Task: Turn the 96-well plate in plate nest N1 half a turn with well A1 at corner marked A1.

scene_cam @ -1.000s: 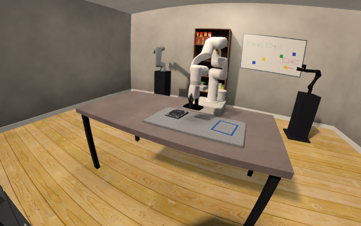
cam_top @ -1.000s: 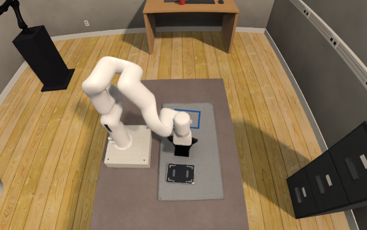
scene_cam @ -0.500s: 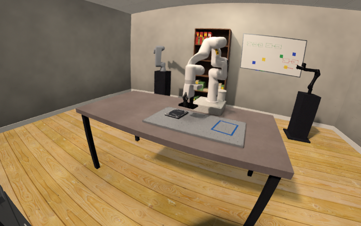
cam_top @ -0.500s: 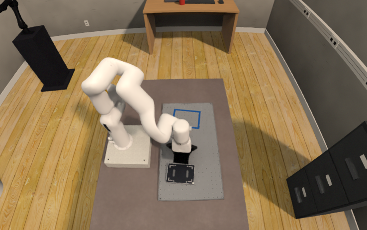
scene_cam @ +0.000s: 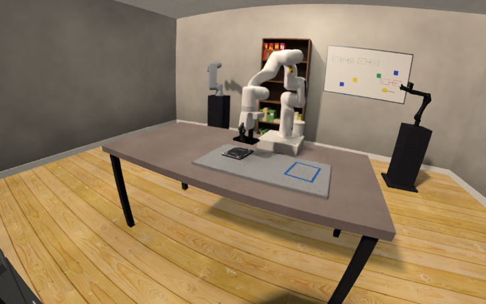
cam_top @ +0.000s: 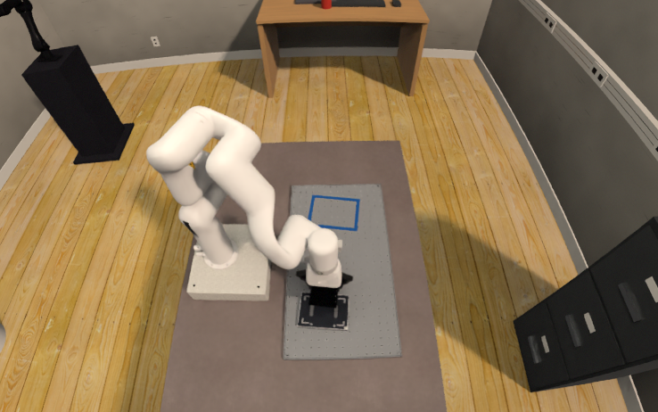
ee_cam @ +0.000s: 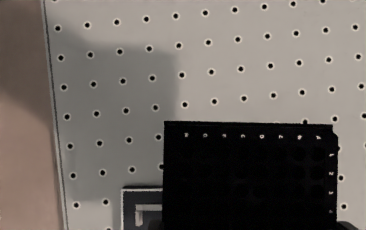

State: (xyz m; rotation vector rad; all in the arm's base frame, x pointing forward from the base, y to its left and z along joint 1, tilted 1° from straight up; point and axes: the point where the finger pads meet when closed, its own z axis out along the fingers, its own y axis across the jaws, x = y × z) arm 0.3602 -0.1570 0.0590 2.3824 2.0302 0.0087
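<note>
My hand is 1 cm past the plate nest N1, 5 cm to the left of it and 10 cm above it. From my hand the other things lie so: black 96-well plate 1 cm below.
</note>
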